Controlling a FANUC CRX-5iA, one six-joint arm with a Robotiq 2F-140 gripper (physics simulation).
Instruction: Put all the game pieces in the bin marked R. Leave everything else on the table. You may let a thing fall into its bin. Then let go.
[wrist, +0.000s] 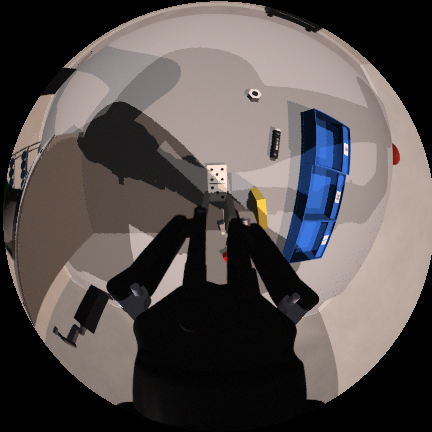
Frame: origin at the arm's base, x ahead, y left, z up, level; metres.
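Seen in the pictures: gripper, fingertip midpoint: (216, 201).
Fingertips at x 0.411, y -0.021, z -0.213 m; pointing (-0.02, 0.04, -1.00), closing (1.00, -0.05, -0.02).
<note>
A point is followed by its place in that frame.
A white domino with black dots (217, 174) @[z -0.207, x 0.409, y 0.019 m] is between the fingertips of my gripper (216, 201) @[z -0.213, x 0.411, y -0.021 m], which is shut on it; its far half sticks out beyond the tips. Whether it touches the table is hard to tell. A blue three-compartment bin unit (303, 168) @[z -0.202, x 0.531, y 0.048 m] is at the right. Each compartment bears a small white label: the upper (346, 149) @[z -0.179, x 0.603, y 0.106 m], the middle (338, 196) @[z -0.185, x 0.610, y 0.023 m] and the lower (325, 240) @[z -0.185, x 0.618, y -0.063 m]. Their letters are too small to read surely, so I cannot tell which is R.
A yellow block (260, 207) @[z -0.163, x 0.459, y -0.006 m] is close right of the fingers, its narrow side showing. A black battery (275, 144) @[z -0.204, x 0.481, y 0.072 m] and a metal hex nut (254, 94) @[z -0.205, x 0.447, y 0.143 m] lie farther up. A small metallic item (222, 226) @[z -0.207, x 0.423, y -0.058 m] and a red item (225, 257) @[z -0.201, x 0.434, y -0.114 m] show partly between the finger links.
</note>
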